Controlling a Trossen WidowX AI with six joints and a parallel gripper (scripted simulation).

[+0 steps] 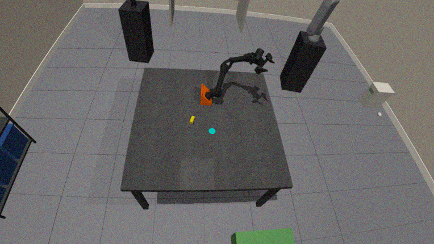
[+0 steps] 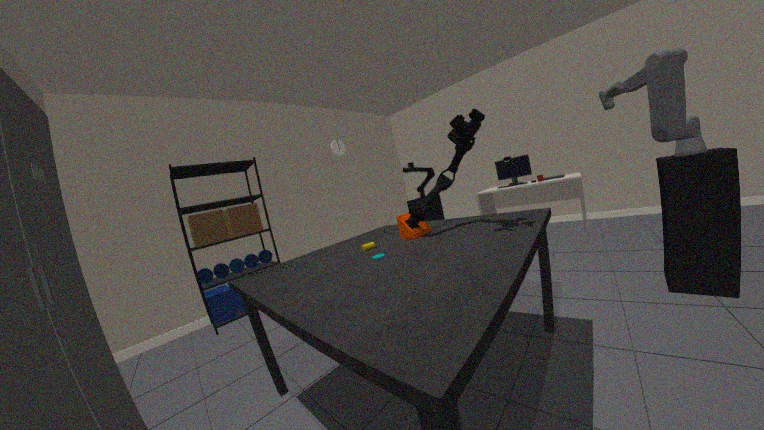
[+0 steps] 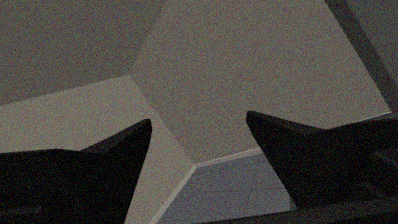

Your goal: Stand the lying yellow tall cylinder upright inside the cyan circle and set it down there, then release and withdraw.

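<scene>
Now: the yellow tall cylinder 570 mm to the right of my gripper tip, 500 mm below it and 260 mm ahead of it. The rest, counted from my gripper tip: cyan circle: 510 mm below, 380 mm to the right, 330 mm ahead.
</scene>
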